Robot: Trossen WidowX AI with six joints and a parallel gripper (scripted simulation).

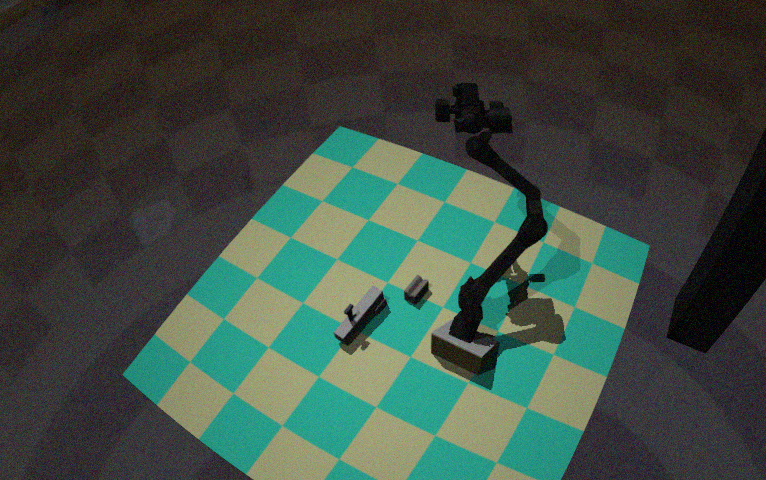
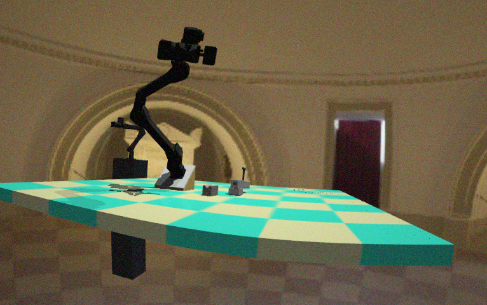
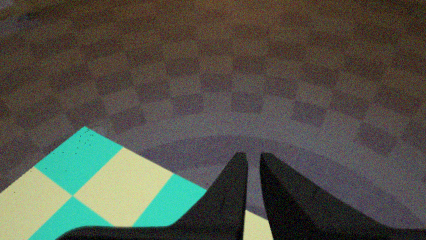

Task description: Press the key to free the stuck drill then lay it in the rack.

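Now: gripper tip 9 cm short of the dark key, 57 cm to the right of it and 35 cm above it. The rest, counted from my gripper tip: rack 1 cm behind, 37 cm to the left, 42 cm below; then drill 8 cm ahead, 51 cm to the left, 40 cm below.
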